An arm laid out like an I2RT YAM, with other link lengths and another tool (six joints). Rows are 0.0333 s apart.
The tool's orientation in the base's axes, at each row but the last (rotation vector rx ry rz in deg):
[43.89, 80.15, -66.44]
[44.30, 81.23, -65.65]
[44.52, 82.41, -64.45]
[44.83, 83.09, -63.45]
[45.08, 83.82, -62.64]
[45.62, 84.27, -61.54]
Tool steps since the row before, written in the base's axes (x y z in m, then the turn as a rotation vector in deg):
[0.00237, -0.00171, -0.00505, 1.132, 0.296, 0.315]
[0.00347, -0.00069, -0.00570, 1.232, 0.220, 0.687]
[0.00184, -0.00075, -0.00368, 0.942, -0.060, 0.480]
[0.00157, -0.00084, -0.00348, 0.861, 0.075, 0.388]
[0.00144, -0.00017, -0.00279, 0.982, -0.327, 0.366]
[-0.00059, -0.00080, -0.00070, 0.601, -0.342, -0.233]
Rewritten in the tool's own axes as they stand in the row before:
[0.00474, 0.00279, 0.00194, -0.557, 1.068, 0.131]
[0.00500, 0.00424, 0.00143, -0.927, 1.054, 0.262]
[0.00333, 0.00224, 0.00117, -0.637, 0.739, 0.411]
[0.00320, 0.00188, 0.00123, -0.546, 0.731, 0.253]
[0.00248, 0.00183, 0.00063, -0.510, 0.703, 0.671]
[0.00085, -0.00069, 0.00052, 0.147, 0.468, 0.540]

